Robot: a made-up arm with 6 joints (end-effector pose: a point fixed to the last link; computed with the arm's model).
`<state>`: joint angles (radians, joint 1 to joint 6).
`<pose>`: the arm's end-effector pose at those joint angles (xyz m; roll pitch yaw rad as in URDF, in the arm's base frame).
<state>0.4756 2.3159 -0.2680 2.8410 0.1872 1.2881</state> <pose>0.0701 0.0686 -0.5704 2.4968 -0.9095 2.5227</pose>
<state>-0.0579 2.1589 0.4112 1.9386 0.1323 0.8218</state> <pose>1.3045 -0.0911 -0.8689 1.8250 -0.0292 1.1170</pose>
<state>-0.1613 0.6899 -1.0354 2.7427 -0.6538 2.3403</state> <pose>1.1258 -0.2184 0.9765 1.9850 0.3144 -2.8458</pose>
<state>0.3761 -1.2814 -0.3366 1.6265 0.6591 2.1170</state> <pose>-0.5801 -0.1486 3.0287 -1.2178 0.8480 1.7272</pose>
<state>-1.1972 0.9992 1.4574 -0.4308 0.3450 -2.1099</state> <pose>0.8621 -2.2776 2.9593 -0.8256 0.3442 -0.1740</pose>
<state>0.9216 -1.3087 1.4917 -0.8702 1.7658 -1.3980</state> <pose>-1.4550 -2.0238 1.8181 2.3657 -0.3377 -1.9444</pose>
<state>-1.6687 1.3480 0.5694 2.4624 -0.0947 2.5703</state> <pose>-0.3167 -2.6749 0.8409 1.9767 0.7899 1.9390</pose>
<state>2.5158 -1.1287 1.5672 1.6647 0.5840 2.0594</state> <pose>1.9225 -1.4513 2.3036 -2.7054 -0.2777 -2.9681</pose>
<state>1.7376 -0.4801 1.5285 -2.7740 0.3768 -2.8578</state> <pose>0.2307 -1.2176 3.7441 -1.5803 0.1566 -0.4560</pose>
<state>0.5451 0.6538 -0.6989 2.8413 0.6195 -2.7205</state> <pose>1.2650 0.7750 1.1293 1.2173 0.2232 -0.9249</pose>
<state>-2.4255 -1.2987 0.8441 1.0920 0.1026 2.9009</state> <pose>1.5852 1.4261 2.7725 -2.0671 -0.3973 -1.6311</pose>
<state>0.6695 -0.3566 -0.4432 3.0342 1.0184 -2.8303</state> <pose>0.8046 0.6383 2.6911 2.0462 -0.0350 -0.6332</pose>
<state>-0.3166 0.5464 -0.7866 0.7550 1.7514 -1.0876</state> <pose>1.4385 -0.3935 1.3496 -2.6016 0.8395 -0.6672</pose>
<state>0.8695 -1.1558 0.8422 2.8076 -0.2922 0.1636</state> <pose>-1.2807 -1.5236 3.0444 -2.2796 0.0303 2.6211</pose>
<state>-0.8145 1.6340 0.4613 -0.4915 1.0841 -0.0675</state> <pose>1.5498 -1.7570 0.1104 3.0080 0.2509 -2.8528</pose>
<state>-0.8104 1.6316 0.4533 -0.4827 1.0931 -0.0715</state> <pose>1.5535 -1.7464 0.1103 3.0134 0.2494 -2.8414</pose>
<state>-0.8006 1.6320 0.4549 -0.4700 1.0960 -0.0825</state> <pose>1.5729 -1.7315 0.1113 3.0193 0.2565 -2.8202</pose>
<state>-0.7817 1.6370 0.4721 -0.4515 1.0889 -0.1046</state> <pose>1.6170 -1.7093 0.1140 3.0259 0.2771 -2.7838</pose>
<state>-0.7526 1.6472 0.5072 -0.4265 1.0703 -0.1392</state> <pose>1.6885 -1.6769 0.1194 3.0337 0.3120 -2.7301</pose>
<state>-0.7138 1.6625 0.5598 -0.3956 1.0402 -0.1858</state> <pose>1.7851 -1.6313 0.1284 3.0426 0.3597 -2.6599</pose>
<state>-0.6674 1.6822 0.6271 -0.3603 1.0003 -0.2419</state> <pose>1.8997 -1.5705 0.1417 3.0525 0.4158 -2.5766</pose>
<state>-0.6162 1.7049 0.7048 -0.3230 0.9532 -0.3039</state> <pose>2.0230 -1.4947 0.1600 3.0632 0.4754 -2.4854</pose>
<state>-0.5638 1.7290 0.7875 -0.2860 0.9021 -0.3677</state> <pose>2.1444 -1.4073 0.1828 3.0740 0.5338 -2.3926</pose>
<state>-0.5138 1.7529 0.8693 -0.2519 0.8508 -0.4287</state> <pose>2.2544 -1.3148 0.2082 3.0841 0.5869 -2.3052</pose>
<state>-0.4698 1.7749 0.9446 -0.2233 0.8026 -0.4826</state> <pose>2.3459 -1.2264 0.2342 3.0923 0.6321 -2.2298</pose>
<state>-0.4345 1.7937 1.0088 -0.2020 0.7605 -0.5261</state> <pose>2.4158 -1.1512 0.2579 3.0979 0.6681 -2.1712</pose>
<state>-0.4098 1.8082 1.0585 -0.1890 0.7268 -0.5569</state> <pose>2.4634 -1.0967 0.2773 3.1005 0.6945 -2.1321</pose>
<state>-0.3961 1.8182 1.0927 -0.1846 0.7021 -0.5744</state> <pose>2.4908 -1.0664 0.2909 3.0998 0.7118 -2.1131</pose>
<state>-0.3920 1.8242 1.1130 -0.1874 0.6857 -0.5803</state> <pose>2.5020 -1.0584 0.2988 3.0964 0.7215 -2.1110</pose>
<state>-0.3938 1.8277 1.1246 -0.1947 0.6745 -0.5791</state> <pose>2.5035 -1.0645 0.3029 3.0913 0.7267 -2.1193</pose>
